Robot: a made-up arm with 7 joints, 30 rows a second.
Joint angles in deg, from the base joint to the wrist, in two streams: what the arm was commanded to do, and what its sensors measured. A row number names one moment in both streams.
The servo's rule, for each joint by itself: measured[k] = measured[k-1] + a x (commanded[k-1-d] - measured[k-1]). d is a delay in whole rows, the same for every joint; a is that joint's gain. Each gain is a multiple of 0.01, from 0.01 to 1. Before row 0 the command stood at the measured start. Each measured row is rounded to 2 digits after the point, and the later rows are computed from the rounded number. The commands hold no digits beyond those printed.
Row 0, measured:
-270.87, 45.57, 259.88, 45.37, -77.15, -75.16, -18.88
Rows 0 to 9, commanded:
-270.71, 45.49, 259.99, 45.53, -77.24, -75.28, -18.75
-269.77, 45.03, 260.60, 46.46, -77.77, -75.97, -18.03
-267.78, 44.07, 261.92, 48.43, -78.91, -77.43, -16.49
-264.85, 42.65, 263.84, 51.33, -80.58, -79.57, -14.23
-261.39, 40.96, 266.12, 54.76, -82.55, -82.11, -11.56
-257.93, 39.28, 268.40, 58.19, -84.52, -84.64, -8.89
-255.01, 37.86, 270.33, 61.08, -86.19, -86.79, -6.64
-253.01, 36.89, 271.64, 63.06, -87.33, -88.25, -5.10
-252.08, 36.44, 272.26, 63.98, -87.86, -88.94, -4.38
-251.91, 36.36, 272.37, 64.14, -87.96, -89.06, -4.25
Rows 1 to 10, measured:
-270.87, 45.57, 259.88, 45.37, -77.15, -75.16, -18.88
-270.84, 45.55, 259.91, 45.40, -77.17, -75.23, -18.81
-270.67, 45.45, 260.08, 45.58, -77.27, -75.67, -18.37
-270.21, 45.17, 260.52, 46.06, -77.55, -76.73, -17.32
-269.35, 44.67, 261.32, 46.96, -78.07, -78.43, -15.59
-268.08, 43.93, 262.47, 48.29, -78.83, -80.64, -13.33
-266.46, 43.00, 263.89, 49.97, -79.80, -83.04, -10.84
-264.63, 41.97, 265.44, 51.86, -80.89, -85.29, -8.49
-262.77, 40.95, 266.93, 53.76, -81.98, -87.07, -6.59
-261.06, 40.05, 268.21, 55.50, -82.98, -88.19, -5.35
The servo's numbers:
d 1
a 0.16 0.20 0.24 0.17 0.17 0.60 0.56

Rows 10 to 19, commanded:
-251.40, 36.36, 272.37, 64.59, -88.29, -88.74, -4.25
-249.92, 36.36, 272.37, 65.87, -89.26, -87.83, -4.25
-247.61, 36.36, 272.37, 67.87, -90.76, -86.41, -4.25
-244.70, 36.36, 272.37, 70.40, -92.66, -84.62, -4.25
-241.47, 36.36, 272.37, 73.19, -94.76, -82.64, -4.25
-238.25, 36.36, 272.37, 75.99, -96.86, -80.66, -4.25
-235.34, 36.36, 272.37, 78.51, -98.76, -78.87, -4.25
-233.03, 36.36, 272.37, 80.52, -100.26, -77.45, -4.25
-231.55, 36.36, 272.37, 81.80, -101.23, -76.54, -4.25
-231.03, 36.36, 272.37, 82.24, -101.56, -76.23, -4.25
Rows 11 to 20, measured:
-259.60, 39.31, 269.21, 56.97, -83.83, -88.71, -4.73
-258.29, 38.72, 269.97, 58.27, -84.59, -88.73, -4.46
-256.95, 38.25, 270.55, 59.56, -85.38, -88.19, -4.34
-255.46, 37.87, 270.99, 60.97, -86.29, -87.12, -4.29
-253.74, 37.57, 271.32, 62.57, -87.37, -85.62, -4.27
-251.78, 37.33, 271.57, 64.38, -88.63, -83.83, -4.26
-249.62, 37.14, 271.76, 66.35, -90.03, -81.93, -4.25
-247.34, 36.98, 271.91, 68.42, -91.51, -80.09, -4.25
-245.05, 36.86, 272.02, 70.48, -93.00, -78.51, -4.25
-242.89, 36.76, 272.10, 72.40, -94.40, -77.33, -4.25

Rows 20 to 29, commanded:
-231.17, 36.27, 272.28, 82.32, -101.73, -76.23, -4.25
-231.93, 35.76, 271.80, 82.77, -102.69, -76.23, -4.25
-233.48, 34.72, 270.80, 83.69, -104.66, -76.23, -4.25
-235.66, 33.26, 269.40, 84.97, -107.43, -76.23, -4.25
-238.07, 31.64, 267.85, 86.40, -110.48, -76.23, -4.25
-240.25, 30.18, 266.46, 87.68, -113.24, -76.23, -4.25
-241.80, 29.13, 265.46, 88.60, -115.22, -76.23, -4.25
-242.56, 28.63, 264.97, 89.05, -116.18, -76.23, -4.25
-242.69, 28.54, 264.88, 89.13, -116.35, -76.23, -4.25
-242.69, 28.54, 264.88, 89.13, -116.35, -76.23, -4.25
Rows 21 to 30, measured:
-240.99, 36.68, 272.16, 74.07, -95.62, -76.67, -4.25
-239.42, 36.60, 272.19, 75.47, -96.66, -76.41, -4.25
-238.22, 36.43, 272.10, 76.71, -97.69, -76.30, -4.25
-237.46, 36.09, 271.79, 77.90, -98.87, -76.26, -4.25
-237.17, 35.52, 271.22, 79.10, -100.33, -76.24, -4.25
-237.31, 34.74, 270.41, 80.34, -102.06, -76.23, -4.25
-237.78, 33.83, 269.46, 81.59, -103.96, -76.23, -4.25
-238.42, 32.89, 268.50, 82.78, -105.87, -76.23, -4.25
-239.08, 32.04, 267.65, 83.85, -107.62, -76.23, -4.25
-239.66, 31.34, 266.99, 84.75, -109.10, -76.23, -4.25

